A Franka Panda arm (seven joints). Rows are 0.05 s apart.
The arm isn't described. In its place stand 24 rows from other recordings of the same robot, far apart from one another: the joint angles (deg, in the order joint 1, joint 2, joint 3, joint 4, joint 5, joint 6, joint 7), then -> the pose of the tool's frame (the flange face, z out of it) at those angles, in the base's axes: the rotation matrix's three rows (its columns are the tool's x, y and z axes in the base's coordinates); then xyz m.
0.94 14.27 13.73 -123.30 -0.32 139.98 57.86 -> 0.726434, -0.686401, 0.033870; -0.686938, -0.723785, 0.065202; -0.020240, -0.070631, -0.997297; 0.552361, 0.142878, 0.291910
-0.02 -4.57 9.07 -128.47 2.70 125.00 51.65 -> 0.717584, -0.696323, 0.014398; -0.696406, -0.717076, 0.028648; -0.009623, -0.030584, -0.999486; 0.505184, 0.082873, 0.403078
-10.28 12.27 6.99 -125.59 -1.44 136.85 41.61 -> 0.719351, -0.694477, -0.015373; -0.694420, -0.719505, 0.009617; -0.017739, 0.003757, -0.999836; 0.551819, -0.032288, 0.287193
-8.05 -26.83 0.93 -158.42 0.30 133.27 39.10 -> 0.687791, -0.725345, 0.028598; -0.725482, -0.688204, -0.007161; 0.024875, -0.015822, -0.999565; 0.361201, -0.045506, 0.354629
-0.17 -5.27 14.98 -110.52 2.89 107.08 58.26 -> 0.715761, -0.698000, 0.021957; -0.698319, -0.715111, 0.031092; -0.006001, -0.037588, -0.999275; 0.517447, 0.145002, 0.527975
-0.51 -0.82 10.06 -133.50 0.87 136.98 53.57 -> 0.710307, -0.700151, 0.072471; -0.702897, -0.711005, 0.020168; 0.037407, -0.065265, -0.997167; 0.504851, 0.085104, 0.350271
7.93 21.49 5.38 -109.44 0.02 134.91 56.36 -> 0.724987, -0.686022, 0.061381; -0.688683, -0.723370, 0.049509; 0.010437, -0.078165, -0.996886; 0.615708, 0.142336, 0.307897
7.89 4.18 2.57 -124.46 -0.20 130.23 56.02 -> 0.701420, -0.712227, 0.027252; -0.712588, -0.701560, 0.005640; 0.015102, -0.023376, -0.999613; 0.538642, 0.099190, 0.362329
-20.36 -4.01 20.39 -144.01 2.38 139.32 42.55 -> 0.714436, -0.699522, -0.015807; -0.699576, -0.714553, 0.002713; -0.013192, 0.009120, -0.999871; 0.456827, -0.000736, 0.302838
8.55 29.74 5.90 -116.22 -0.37 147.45 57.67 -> 0.722868, -0.690795, 0.016261; -0.690542, -0.721359, 0.052845; -0.024775, -0.049429, -0.998470; 0.583954, 0.149663, 0.191325
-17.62 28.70 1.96 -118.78 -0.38 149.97 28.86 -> 0.713051, -0.699627, 0.045615; -0.700376, -0.713774, 0.000617; 0.032127, -0.032387, -0.998959; 0.570731, -0.159955, 0.188213
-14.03 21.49 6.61 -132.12 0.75 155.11 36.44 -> 0.706890, -0.706470, 0.034738; -0.707297, -0.705588, 0.043304; -0.006083, -0.055181, -0.998458; 0.524017, -0.066691, 0.186144
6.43 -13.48 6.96 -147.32 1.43 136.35 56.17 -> 0.719247, -0.693380, 0.043668; -0.694009, -0.719966, -0.001055; 0.032171, -0.029547, -0.999046; 0.421699, 0.099643, 0.349276
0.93 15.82 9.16 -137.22 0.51 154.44 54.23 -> 0.707658, -0.706289, 0.019398; -0.706197, -0.706159, 0.051242; -0.022494, -0.049961, -0.998498; 0.496003, 0.090485, 0.206650
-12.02 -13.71 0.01 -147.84 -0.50 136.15 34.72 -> 0.689385, -0.723633, 0.033228; -0.723664, -0.690025, -0.013292; 0.032547, -0.014883, -0.999359; 0.420604, -0.089576, 0.347559
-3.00 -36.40 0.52 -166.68 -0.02 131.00 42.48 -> 0.706453, -0.707654, 0.012279; -0.707640, -0.706546, -0.006208; 0.013069, -0.004304, -0.999905; 0.314194, -0.014108, 0.345085
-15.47 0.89 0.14 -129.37 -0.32 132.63 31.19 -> 0.690050, -0.722721, 0.038812; -0.722787, -0.690911, -0.014861; 0.037556, -0.017798, -0.999136; 0.507355, -0.139194, 0.359206
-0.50 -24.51 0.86 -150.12 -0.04 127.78 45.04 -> 0.709873, -0.703312, 0.037855; -0.703624, -0.710542, -0.006587; 0.031531, -0.021960, -0.999262; 0.396186, 0.002316, 0.394624
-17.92 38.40 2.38 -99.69 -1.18 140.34 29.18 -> 0.714229, -0.698667, 0.041722; -0.699310, -0.714818, 0.001139; 0.029028, -0.029990, -0.999129; 0.645829, -0.182175, 0.195603
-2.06 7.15 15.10 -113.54 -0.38 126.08 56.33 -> 0.726504, -0.681285, 0.089681; -0.686405, -0.725620, 0.048195; 0.032240, -0.096572, -0.994804; 0.576504, 0.129353, 0.415439
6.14 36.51 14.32 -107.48 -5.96 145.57 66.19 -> 0.722204, -0.691498, 0.015876; -0.689368, -0.717726, 0.098187; -0.056501, -0.081856, -0.995041; 0.602423, 0.217476, 0.182650
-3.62 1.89 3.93 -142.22 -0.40 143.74 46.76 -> 0.693035, -0.720876, -0.006358; -0.720898, -0.693039, -0.001903; -0.003035, 0.005902, -0.999978; 0.472130, 0.002720, 0.275847
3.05 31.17 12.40 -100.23 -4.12 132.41 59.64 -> 0.728103, -0.685312, 0.014640; -0.684679, -0.726074, 0.063497; -0.032885, -0.056256, -0.997875; 0.647021, 0.163521, 0.270393
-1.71 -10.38 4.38 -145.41 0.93 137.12 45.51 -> 0.724079, -0.688771, 0.036101; -0.689192, -0.724578, -0.001071; 0.026896, -0.024105, -0.999348; 0.445347, 0.020463, 0.341375
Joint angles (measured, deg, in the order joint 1, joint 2, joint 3, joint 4, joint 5, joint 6, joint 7), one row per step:
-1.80, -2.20, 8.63, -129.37, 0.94, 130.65, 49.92
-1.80, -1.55, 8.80, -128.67, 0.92, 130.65, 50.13
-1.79, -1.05, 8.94, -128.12, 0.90, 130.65, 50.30
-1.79, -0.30, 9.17, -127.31, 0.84, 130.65, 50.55
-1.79, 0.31, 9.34, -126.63, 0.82, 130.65, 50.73
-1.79, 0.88, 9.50, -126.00, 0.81, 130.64, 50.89
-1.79, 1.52, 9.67, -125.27, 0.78, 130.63, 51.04
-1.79, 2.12, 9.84, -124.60, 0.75, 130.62, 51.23
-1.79, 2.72, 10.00, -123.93, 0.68, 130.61, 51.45
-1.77, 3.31, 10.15, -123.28, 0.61, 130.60, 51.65
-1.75, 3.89, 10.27, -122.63, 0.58, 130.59, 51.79
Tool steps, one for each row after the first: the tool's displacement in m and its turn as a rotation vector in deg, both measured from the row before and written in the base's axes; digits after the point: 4 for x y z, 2 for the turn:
0.0036, 0.0019, -0.0004, 0.10, -0.04, -0.02
0.0028, 0.0017, -0.0002, 0.07, -0.05, -0.01
0.0041, 0.0026, -0.0005, 0.09, -0.06, 0.02
0.0035, 0.0020, -0.0003, 0.10, -0.06, 0.00
0.0032, 0.0018, -0.0003, 0.10, -0.04, 0.01
0.0037, 0.0020, -0.0002, 0.11, -0.07, 0.04
0.0033, 0.0020, -0.0003, 0.10, -0.05, -0.01
0.0033, 0.0019, -0.0004, 0.08, -0.06, -0.02
0.0032, 0.0019, -0.0005, 0.08, -0.05, 0.01
0.0032, 0.0017, -0.0004, 0.10, -0.05, 0.01

